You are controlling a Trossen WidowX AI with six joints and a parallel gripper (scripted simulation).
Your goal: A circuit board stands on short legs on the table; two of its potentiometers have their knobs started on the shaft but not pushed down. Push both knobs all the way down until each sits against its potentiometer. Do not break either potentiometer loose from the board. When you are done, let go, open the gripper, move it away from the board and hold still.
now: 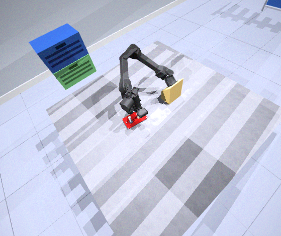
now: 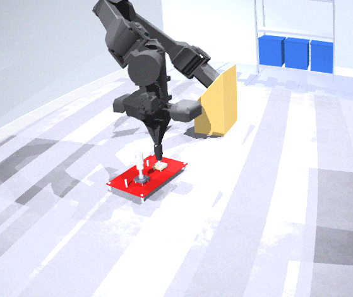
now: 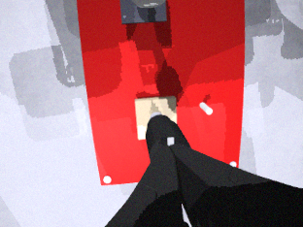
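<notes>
My gripper tip is now 30 mm above the potentiometer.
</notes>
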